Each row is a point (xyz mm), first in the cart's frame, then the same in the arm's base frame.
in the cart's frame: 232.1 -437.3 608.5
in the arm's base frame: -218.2 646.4 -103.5
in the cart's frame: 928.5 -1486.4 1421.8
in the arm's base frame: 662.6 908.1 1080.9
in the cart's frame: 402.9 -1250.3 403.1
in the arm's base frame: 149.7 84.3 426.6
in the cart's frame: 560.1 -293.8 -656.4
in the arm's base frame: 131.9 -286.9 -960.5
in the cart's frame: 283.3 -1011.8 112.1
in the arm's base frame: -7.4 -57.7 93.4
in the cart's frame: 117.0 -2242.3 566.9
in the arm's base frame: 97.5 -337.3 1381.6
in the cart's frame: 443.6 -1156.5 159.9
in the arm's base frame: 179.7 -64.8 211.0
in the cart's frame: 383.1 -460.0 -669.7
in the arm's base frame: 0.0 -413.7 -800.4
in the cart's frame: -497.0 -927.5 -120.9
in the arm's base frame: -772.5 -342.7 31.8
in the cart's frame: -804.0 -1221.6 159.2
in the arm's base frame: -1015.6 -310.9 478.0
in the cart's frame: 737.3 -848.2 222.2
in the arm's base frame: 388.9 196.1 -59.8
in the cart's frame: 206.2 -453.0 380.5
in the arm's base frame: -227.8 442.4 -209.2
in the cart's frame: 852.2 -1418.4 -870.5
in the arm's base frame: 691.4 -996.1 -199.1
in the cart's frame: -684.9 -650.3 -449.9
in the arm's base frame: -1003.0 -508.4 -342.0
